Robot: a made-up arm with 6 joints.
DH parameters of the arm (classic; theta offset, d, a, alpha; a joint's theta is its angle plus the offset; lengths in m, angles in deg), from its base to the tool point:
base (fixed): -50.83 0 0.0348 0
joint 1: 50.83 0.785 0.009 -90
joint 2: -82.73 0 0.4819 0
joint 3: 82.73 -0.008 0.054 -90
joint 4: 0 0.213 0.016 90
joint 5: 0 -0.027 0.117 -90
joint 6: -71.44 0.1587 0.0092 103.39
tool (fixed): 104.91 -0.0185 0 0
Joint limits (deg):
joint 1: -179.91..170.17
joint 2: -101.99..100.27
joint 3: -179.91..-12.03
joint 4: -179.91..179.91
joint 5: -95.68..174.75
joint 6: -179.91..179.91
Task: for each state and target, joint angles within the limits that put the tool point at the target. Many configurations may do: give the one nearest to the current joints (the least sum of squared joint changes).
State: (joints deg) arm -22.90 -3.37 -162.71 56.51 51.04 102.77
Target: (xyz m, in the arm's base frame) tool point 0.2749 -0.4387 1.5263
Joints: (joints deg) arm -55.47 16.27 -151.97 53.84 43.83 102.36
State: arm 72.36 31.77 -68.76 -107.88 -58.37 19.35
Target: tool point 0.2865 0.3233 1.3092
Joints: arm 25.05 13.68 -86.17 -77.72 -60.38 21.97
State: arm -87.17 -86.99 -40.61 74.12 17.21 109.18
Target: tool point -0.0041 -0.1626 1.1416
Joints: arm -75.40 -44.86 -38.97 75.45 27.60 108.83
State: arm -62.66 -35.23 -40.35 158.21 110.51 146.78
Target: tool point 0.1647 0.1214 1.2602
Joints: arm -87.82 -56.57 -37.52 133.46 118.78 143.89
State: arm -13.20 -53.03 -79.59 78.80 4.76 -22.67
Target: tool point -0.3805 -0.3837 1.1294
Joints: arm 19.41 -95.72 -78.24 83.20 -17.88 -21.35
